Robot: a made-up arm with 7 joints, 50 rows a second.
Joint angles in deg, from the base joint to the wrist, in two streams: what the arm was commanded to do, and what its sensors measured. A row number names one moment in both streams.
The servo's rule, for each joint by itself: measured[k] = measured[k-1] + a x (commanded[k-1-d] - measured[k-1]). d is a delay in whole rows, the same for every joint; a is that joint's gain. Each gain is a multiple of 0.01, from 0.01 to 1. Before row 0 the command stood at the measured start. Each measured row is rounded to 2 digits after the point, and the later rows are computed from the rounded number. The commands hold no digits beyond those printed.
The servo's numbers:
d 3
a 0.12 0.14 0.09 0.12 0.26 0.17 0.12
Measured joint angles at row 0:
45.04, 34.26, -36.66, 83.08, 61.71, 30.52, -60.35
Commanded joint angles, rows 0 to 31:
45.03, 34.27, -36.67, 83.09, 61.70, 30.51, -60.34
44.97, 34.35, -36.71, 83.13, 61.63, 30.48, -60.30
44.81, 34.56, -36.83, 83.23, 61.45, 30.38, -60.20
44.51, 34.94, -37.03, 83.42, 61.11, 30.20, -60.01
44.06, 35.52, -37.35, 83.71, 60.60, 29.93, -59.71
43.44, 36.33, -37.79, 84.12, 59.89, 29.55, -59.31
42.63, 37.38, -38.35, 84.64, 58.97, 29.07, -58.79
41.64, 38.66, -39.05, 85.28, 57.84, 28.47, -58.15
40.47, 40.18, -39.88, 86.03, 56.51, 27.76, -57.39
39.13, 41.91, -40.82, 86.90, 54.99, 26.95, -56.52
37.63, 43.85, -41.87, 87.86, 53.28, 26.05, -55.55
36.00, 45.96, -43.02, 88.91, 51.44, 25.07, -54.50
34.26, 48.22, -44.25, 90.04, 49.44, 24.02, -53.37
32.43, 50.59, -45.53, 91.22, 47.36, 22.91, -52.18
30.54, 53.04, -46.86, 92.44, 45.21, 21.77, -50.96
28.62, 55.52, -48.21, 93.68, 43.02, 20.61, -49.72
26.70, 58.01, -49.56, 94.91, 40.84, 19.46, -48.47
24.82, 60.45, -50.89, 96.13, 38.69, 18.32, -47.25
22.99, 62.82, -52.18, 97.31, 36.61, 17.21, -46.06
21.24, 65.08, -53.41, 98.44, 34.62, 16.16, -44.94
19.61, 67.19, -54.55, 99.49, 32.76, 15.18, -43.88
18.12, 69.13, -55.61, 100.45, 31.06, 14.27, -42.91
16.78, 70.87, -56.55, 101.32, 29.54, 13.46, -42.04
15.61, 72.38, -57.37, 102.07, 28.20, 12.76, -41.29
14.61, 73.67, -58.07, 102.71, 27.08, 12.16, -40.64
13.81, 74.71, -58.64, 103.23, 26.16, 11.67, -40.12
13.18, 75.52, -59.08, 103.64, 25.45, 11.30, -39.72
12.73, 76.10, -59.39, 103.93, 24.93, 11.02, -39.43
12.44, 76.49, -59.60, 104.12, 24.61, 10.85, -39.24
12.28, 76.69, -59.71, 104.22, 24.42, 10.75, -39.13
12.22, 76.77, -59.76, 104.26, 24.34, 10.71, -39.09
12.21, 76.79, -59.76, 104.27, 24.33, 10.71, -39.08
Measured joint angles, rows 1 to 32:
45.04, 34.26, -36.66, 83.08, 61.71, 30.52, -60.35
45.04, 34.26, -36.66, 83.08, 61.71, 30.52, -60.35
45.04, 34.26, -36.66, 83.08, 61.71, 30.52, -60.35
45.04, 34.26, -36.66, 83.08, 61.71, 30.52, -60.35
45.03, 34.27, -36.66, 83.09, 61.69, 30.51, -60.34
45.00, 34.31, -36.68, 83.11, 61.63, 30.49, -60.32
44.94, 34.40, -36.71, 83.15, 61.49, 30.44, -60.28
44.83, 34.56, -36.77, 83.22, 61.26, 30.35, -60.21
44.66, 34.81, -36.86, 83.33, 60.90, 30.21, -60.10
44.42, 35.17, -36.99, 83.49, 60.40, 30.02, -59.94
44.09, 35.66, -37.18, 83.70, 59.73, 29.76, -59.73
43.66, 36.29, -37.42, 83.98, 58.89, 29.42, -59.45
43.12, 37.08, -37.73, 84.33, 57.88, 29.00, -59.10
42.46, 38.03, -38.10, 84.75, 56.68, 28.50, -58.67
41.68, 39.14, -38.54, 85.25, 55.32, 27.92, -58.17
40.79, 40.41, -39.05, 85.82, 53.79, 27.26, -57.59
39.79, 41.84, -39.63, 86.47, 52.12, 26.52, -56.94
38.68, 43.41, -40.28, 87.19, 50.32, 25.71, -56.22
37.47, 45.11, -40.99, 87.97, 48.42, 24.84, -55.44
36.18, 46.92, -41.76, 88.80, 46.45, 23.93, -54.60
34.82, 48.81, -42.58, 89.68, 44.43, 22.98, -53.72
33.40, 50.77, -43.44, 90.60, 42.40, 22.00, -52.80
31.94, 52.77, -44.34, 91.54, 40.38, 21.01, -51.86
30.46, 54.79, -45.26, 92.49, 38.40, 20.02, -50.90
28.98, 56.80, -46.19, 93.45, 36.49, 19.04, -49.94
27.52, 58.77, -47.12, 94.39, 34.68, 18.09, -48.99
26.09, 60.68, -48.04, 95.31, 33.00, 17.18, -48.07
24.71, 62.50, -48.94, 96.20, 31.46, 16.33, -47.18
23.40, 64.21, -49.81, 97.04, 30.08, 15.54, -46.33
22.17, 65.79, -50.64, 97.83, 28.88, 14.82, -45.54
21.04, 67.23, -51.43, 98.56, 27.85, 14.17, -44.81
20.01, 68.53, -52.17, 99.23, 27.01, 13.61, -44.14

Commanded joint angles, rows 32 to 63:
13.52, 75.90, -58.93, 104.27, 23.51, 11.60, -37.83
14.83, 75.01, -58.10, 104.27, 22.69, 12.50, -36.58
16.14, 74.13, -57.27, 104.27, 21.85, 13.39, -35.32
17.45, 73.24, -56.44, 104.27, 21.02, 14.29, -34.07
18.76, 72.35, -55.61, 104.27, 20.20, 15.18, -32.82
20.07, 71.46, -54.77, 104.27, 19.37, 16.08, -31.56
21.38, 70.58, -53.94, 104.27, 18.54, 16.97, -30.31
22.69, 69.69, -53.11, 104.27, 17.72, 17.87, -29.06
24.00, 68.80, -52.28, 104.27, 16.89, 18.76, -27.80
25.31, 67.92, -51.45, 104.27, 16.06, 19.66, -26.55
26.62, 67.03, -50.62, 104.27, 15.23, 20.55, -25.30
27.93, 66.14, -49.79, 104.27, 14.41, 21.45, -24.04
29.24, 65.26, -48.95, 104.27, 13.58, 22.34, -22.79
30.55, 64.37, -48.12, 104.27, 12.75, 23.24, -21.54
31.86, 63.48, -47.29, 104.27, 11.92, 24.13, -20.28
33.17, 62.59, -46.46, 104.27, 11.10, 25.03, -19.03
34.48, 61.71, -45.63, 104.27, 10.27, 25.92, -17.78
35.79, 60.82, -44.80, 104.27, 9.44, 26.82, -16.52
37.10, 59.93, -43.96, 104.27, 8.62, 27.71, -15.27
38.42, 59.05, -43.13, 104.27, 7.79, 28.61, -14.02
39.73, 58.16, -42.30, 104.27, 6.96, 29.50, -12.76
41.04, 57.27, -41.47, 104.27, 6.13, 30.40, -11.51
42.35, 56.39, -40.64, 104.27, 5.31, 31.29, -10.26
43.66, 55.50, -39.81, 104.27, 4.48, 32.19, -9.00
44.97, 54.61, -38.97, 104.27, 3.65, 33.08, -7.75
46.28, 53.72, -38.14, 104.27, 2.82, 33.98, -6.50
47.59, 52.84, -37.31, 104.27, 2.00, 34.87, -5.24
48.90, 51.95, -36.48, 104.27, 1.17, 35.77, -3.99
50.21, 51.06, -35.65, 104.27, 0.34, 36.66, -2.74
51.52, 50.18, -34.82, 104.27, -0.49, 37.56, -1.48
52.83, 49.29, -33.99, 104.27, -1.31, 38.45, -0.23
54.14, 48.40, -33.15, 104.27, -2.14, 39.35, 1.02
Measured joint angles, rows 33 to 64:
19.08, 69.67, -52.85, 99.83, 26.34, 13.12, -43.54
18.26, 70.66, -53.47, 100.36, 25.82, 12.71, -43.01
17.53, 71.52, -54.04, 100.83, 25.43, 12.37, -42.54
17.05, 72.13, -54.48, 101.24, 24.93, 12.24, -41.97
16.78, 72.53, -54.81, 101.60, 24.35, 12.28, -41.32
16.70, 72.75, -55.03, 101.92, 23.70, 12.47, -40.60
16.79, 72.82, -55.16, 102.20, 23.00, 12.78, -39.82
17.03, 72.75, -55.20, 102.45, 22.27, 13.19, -38.98
17.39, 72.57, -55.16, 102.67, 21.52, 13.68, -38.09
17.87, 72.29, -55.05, 102.86, 20.75, 14.24, -37.16
18.45, 71.93, -54.88, 103.03, 19.96, 14.86, -36.19
19.12, 71.49, -54.65, 103.18, 19.16, 15.52, -35.18
19.86, 70.99, -54.36, 103.31, 18.35, 16.22, -34.14
20.67, 70.44, -54.02, 103.43, 17.54, 16.96, -33.08
21.54, 69.84, -53.64, 103.53, 16.73, 17.72, -32.00
22.46, 69.20, -53.22, 103.62, 15.91, 18.51, -30.89
23.43, 68.52, -52.76, 103.70, 15.09, 19.31, -29.77
24.44, 67.81, -52.27, 103.77, 14.27, 20.13, -28.63
25.49, 67.08, -51.75, 103.83, 13.45, 20.96, -27.48
26.57, 66.33, -51.20, 103.88, 12.62, 21.80, -26.32
27.68, 65.56, -50.62, 103.93, 11.79, 22.65, -25.14
28.81, 64.77, -50.02, 103.97, 10.97, 23.51, -23.96
29.96, 63.97, -49.40, 104.01, 10.14, 24.38, -22.77
31.13, 63.16, -48.76, 104.04, 9.31, 25.25, -21.57
32.32, 62.34, -48.10, 104.07, 8.48, 26.13, -20.36
33.52, 61.51, -47.43, 104.09, 7.66, 27.01, -19.15
34.74, 60.67, -46.74, 104.11, 6.83, 27.89, -17.93
35.97, 59.82, -46.04, 104.13, 6.00, 28.77, -16.71
37.21, 58.97, -45.33, 104.15, 5.17, 29.66, -15.48
38.46, 58.11, -44.61, 104.16, 4.35, 30.55, -14.25
39.71, 57.25, -43.88, 104.17, 3.52, 31.44, -13.02
40.97, 56.38, -43.14, 104.18, 2.69, 32.33, -11.79

